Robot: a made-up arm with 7 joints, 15 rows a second.
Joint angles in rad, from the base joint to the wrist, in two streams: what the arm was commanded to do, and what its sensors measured. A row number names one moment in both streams.
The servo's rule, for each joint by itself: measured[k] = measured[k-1] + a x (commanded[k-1-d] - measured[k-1]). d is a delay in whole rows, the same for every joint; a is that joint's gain. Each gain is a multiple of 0.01, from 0.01 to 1. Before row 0 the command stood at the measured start. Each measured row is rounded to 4 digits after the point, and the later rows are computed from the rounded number. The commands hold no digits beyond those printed.
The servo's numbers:
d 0
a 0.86 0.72 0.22 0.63 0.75 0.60 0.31
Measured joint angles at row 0: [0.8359, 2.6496, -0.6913, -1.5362, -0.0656, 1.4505, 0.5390]
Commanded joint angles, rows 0 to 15: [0.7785, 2.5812, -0.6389, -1.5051, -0.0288, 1.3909, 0.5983]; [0.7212, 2.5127, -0.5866, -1.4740, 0.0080, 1.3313, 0.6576]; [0.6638, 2.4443, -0.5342, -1.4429, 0.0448, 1.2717, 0.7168]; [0.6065, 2.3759, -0.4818, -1.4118, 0.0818, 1.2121, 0.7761]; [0.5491, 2.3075, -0.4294, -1.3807, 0.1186, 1.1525, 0.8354]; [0.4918, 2.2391, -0.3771, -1.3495, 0.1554, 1.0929, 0.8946]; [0.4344, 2.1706, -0.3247, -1.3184, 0.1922, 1.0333, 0.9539]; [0.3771, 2.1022, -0.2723, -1.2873, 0.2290, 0.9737, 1.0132]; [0.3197, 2.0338, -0.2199, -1.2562, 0.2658, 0.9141, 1.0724]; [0.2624, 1.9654, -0.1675, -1.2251, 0.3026, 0.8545, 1.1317]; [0.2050, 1.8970, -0.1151, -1.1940, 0.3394, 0.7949, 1.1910]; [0.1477, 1.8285, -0.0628, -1.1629, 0.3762, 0.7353, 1.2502]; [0.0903, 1.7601, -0.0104, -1.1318, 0.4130, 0.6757, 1.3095]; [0.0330, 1.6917, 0.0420, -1.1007, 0.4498, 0.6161, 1.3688]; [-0.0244, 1.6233, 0.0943, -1.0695, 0.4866, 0.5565, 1.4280]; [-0.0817, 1.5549, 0.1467, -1.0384, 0.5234, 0.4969, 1.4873]
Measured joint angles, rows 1 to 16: [0.7865, 2.6004, -0.6798, -1.5166, -0.0380, 1.4147, 0.5574]; [0.7303, 2.5373, -0.6593, -1.4898, -0.0035, 1.3647, 0.5885]; [0.6731, 2.4703, -0.6318, -1.4603, 0.0327, 1.3089, 0.6283]; [0.6158, 2.4023, -0.5988, -1.4297, 0.0695, 1.2508, 0.6741]; [0.5584, 2.3340, -0.5615, -1.3988, 0.1063, 1.1918, 0.7241]; [0.5011, 2.2657, -0.5209, -1.3677, 0.1431, 1.1325, 0.7770]; [0.4437, 2.1972, -0.4777, -1.3366, 0.1799, 1.0730, 0.8318]; [0.3864, 2.1288, -0.4325, -1.3055, 0.2167, 1.0134, 0.8880]; [0.3290, 2.0604, -0.3857, -1.2744, 0.2535, 0.9538, 0.9452]; [0.2717, 1.9920, -0.3377, -1.2433, 0.2903, 0.8942, 1.0030]; [0.2143, 1.9236, -0.2887, -1.2122, 0.3271, 0.8346, 1.0613]; [0.1570, 1.8551, -0.2390, -1.1811, 0.3639, 0.7750, 1.1199]; [0.0996, 1.7867, -0.1887, -1.1500, 0.4007, 0.7154, 1.1787]; [0.0423, 1.7183, -0.1379, -1.1189, 0.4375, 0.6558, 1.2376]; [-0.0151, 1.6499, -0.0868, -1.0878, 0.4743, 0.5962, 1.2966]; [-0.0724, 1.5815, -0.0354, -1.0567, 0.5111, 0.5366, 1.3557]
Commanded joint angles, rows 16 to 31: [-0.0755, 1.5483, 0.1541, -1.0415, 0.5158, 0.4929, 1.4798]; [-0.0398, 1.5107, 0.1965, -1.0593, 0.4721, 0.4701, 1.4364]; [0.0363, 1.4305, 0.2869, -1.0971, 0.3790, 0.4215, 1.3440]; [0.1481, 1.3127, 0.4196, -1.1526, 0.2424, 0.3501, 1.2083]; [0.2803, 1.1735, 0.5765, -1.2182, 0.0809, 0.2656, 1.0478]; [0.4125, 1.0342, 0.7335, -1.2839, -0.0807, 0.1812, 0.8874]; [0.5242, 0.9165, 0.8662, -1.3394, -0.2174, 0.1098, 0.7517]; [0.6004, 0.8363, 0.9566, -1.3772, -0.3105, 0.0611, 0.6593]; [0.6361, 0.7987, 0.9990, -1.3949, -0.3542, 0.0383, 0.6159]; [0.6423, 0.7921, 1.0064, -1.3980, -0.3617, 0.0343, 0.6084]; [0.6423, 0.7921, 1.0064, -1.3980, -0.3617, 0.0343, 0.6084]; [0.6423, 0.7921, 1.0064, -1.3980, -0.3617, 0.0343, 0.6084]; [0.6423, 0.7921, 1.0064, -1.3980, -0.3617, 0.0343, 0.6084]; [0.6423, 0.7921, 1.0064, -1.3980, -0.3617, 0.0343, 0.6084]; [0.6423, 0.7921, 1.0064, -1.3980, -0.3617, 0.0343, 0.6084]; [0.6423, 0.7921, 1.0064, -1.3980, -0.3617, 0.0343, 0.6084]
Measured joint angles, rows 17 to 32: [-0.0751, 1.5576, 0.0063, -1.0471, 0.5146, 0.5104, 1.3942]; [-0.0447, 1.5238, 0.0481, -1.0548, 0.4827, 0.4862, 1.4073]; [0.0250, 1.4566, 0.1006, -1.0814, 0.4049, 0.4474, 1.3877]; [0.1309, 1.3530, 0.1708, -1.1263, 0.2830, 0.3890, 1.3321]; [0.2594, 1.2238, 0.2601, -1.1842, 0.1314, 0.3150, 1.2440]; [0.3911, 1.0873, 0.3642, -1.2470, -0.0277, 0.2347, 1.1335]; [0.5056, 0.9643, 0.4746, -1.3052, -0.1700, 0.1598, 1.0151]; [0.5871, 0.8721, 0.5806, -1.3506, -0.2754, 0.1006, 0.9048]; [0.6292, 0.8193, 0.6726, -1.3785, -0.3345, 0.0632, 0.8152]; [0.6405, 0.7997, 0.7460, -1.3908, -0.3549, 0.0459, 0.7511]; [0.6420, 0.7942, 0.8033, -1.3953, -0.3600, 0.0389, 0.7069]; [0.6423, 0.7927, 0.8480, -1.3970, -0.3613, 0.0361, 0.6764]; [0.6423, 0.7923, 0.8828, -1.3976, -0.3616, 0.0350, 0.6553]; [0.6423, 0.7922, 0.9100, -1.3979, -0.3617, 0.0346, 0.6408]; [0.6423, 0.7921, 0.9312, -1.3980, -0.3617, 0.0344, 0.6308]; [0.6423, 0.7921, 0.9477, -1.3980, -0.3617, 0.0343, 0.6239]
